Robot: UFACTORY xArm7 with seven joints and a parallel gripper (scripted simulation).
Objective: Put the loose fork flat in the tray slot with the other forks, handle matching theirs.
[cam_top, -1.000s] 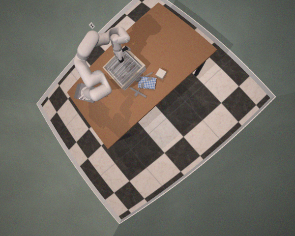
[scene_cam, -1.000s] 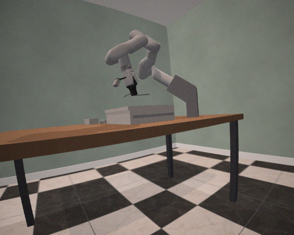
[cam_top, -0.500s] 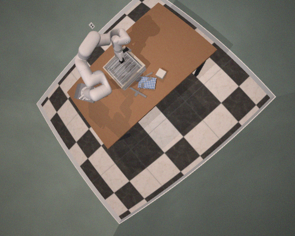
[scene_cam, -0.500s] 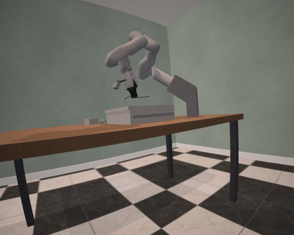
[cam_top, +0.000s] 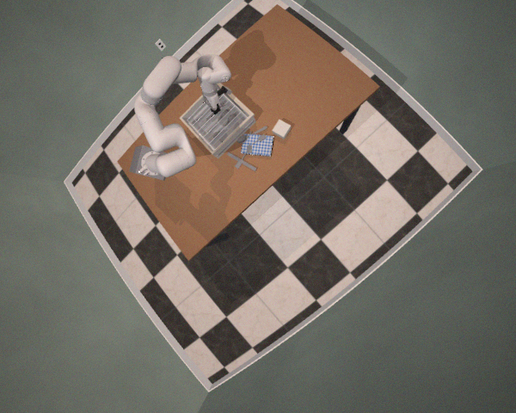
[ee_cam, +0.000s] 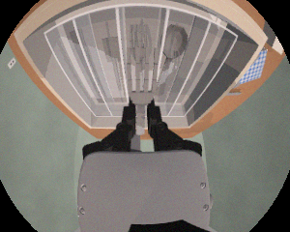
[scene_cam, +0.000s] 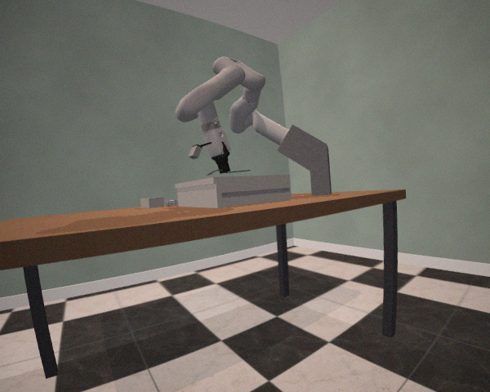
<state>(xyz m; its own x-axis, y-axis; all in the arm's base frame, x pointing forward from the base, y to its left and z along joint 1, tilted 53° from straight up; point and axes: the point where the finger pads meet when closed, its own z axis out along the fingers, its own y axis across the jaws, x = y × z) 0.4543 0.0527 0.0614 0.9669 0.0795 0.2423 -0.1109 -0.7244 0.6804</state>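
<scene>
Now: the cutlery tray 9 cm below my hand, 3 cm behind it and 1 cm to the left of it. The rest, counted from my hand: small pale block (36 cm to the right, 16 cm ahead, 12 cm below); blue checked napkin (29 cm to the right, 13 cm below).
</scene>
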